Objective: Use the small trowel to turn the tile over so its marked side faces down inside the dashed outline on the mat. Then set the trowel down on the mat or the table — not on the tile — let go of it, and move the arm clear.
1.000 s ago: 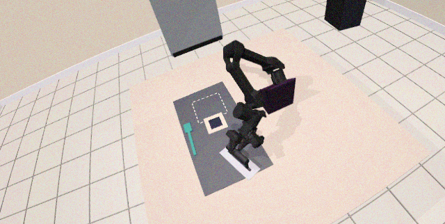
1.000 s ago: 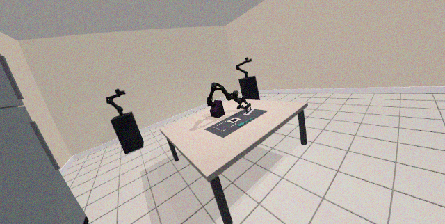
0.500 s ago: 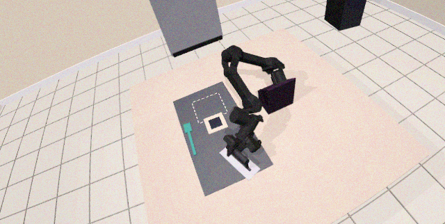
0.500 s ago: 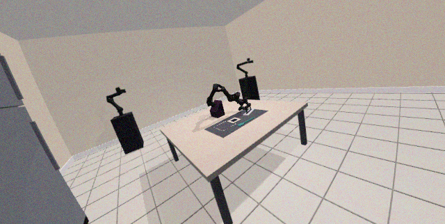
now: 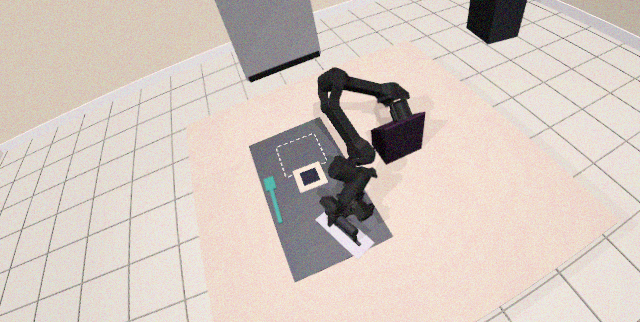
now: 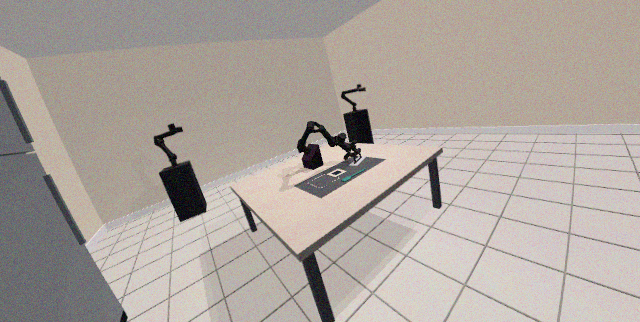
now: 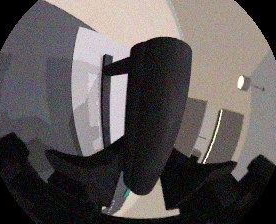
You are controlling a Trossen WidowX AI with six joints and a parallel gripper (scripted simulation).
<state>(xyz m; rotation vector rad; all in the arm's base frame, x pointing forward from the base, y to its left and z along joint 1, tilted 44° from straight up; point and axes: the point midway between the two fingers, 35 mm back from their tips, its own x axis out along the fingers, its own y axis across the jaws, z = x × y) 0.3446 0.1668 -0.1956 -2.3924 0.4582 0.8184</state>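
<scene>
Right now my gripper tip is 22 cm to the left of the dark grey mat, 7 cm above it and 3 cm short of it. Round my gripper tip: teal trowel: 22 cm to the right, 17 cm ahead, 4 cm below; tile: 25 cm to the right, 4 cm below, 2 cm ahead.
</scene>
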